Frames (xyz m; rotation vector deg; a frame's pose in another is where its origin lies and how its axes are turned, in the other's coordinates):
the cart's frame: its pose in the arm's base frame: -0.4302 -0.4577 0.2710 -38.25 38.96 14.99
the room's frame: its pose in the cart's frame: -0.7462 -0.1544 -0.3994 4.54 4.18 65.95
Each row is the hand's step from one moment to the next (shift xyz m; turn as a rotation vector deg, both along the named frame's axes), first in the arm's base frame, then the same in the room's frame.
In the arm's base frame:
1: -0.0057 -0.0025 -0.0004 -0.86 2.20 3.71
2: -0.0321 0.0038 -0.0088 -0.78 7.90 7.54
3: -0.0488 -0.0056 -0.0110 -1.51 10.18 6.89
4: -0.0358 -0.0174 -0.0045 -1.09 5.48 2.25
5: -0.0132 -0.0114 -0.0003 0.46 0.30 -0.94
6: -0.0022 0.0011 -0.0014 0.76 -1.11 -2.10
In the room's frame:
1: -0.0009 0.0035 -0.0051 -1.05 3.20 2.83
2: 0.0120 0.0234 -0.0208 0.13 6.96 8.45
3: 0.0086 0.0325 -0.0374 2.25 8.08 9.11
4: -0.0054 0.0207 -0.0339 2.28 3.91 3.98
5: -0.0064 0.0064 -0.0149 0.84 -0.69 -0.04
6: 0.0020 0.0015 -0.0013 0.66 -1.98 -1.36

